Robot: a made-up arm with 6 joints. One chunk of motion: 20 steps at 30 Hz.
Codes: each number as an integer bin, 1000 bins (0 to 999) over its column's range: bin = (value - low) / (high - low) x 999, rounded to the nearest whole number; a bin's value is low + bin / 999 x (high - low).
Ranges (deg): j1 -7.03..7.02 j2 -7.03..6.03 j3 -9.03..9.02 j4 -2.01..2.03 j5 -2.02..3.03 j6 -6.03..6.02
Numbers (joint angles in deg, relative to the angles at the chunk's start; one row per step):
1: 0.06 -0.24 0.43 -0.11 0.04 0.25
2: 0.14 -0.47 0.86 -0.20 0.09 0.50
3: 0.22 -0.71 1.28 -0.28 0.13 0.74
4: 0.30 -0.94 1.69 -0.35 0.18 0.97
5: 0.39 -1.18 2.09 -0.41 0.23 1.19
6: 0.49 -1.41 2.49 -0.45 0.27 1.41
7: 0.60 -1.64 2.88 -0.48 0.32 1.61
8: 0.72 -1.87 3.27 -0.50 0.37 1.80
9: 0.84 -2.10 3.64 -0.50 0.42 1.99
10: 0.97 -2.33 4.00 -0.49 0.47 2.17
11: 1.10 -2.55 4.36 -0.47 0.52 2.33
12: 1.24 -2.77 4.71 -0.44 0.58 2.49
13: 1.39 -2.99 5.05 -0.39 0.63 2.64
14: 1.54 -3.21 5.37 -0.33 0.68 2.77
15: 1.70 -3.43 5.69 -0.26 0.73 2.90
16: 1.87 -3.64 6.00 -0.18 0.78 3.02
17: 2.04 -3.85 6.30 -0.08 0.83 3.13
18: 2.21 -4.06 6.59 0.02 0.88 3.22
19: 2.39 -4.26 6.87 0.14 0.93 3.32
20: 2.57 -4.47 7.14 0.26 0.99 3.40
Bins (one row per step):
1: 504 519 524 470 408 521
2: 510 502 547 448 417 541
3: 515 483 571 428 425 561
4: 521 466 593 410 435 580
5: 528 447 615 396 445 599
6: 535 430 638 386 453 617
7: 543 412 659 378 463 633
8: 551 395 681 373 473 649
9: 560 377 701 373 483 665
10: 569 360 721 376 493 680
11: 578 343 741 381 502 693
12: 588 326 760 388 514 706
13: 599 309 779 401 524 719
14: 609 292 797 415 534 730
15: 621 275 815 433 544 740
16: 633 259 832 453 554 750
17: 645 243 848 477 564 759
18: 657 227 865 502 574 767
19: 670 212 880 532 584 775
20: 683 196 895 561 595 782

